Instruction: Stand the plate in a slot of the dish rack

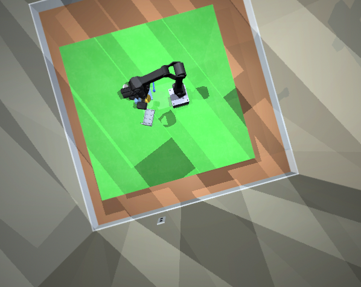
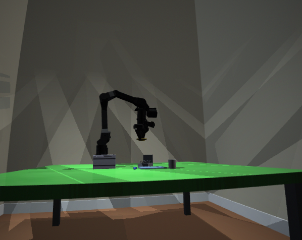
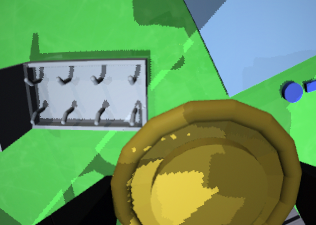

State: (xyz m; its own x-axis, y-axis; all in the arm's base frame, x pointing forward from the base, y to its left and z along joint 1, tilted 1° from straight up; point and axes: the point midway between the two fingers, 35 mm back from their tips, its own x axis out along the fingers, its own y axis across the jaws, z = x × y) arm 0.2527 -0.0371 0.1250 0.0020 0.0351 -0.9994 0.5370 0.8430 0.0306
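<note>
My gripper tip is now 15 cm above the grey dish rack, 9 cm to the right of it and 6 cm short of it. From my gripper tip the other things lie so: yellow plate: 1 cm above; then blue spoon: 17 cm below, 12 cm to the right, 8 cm behind; then light blue mat: 17 cm below, 11 cm to the right, 3 cm ahead.
</note>
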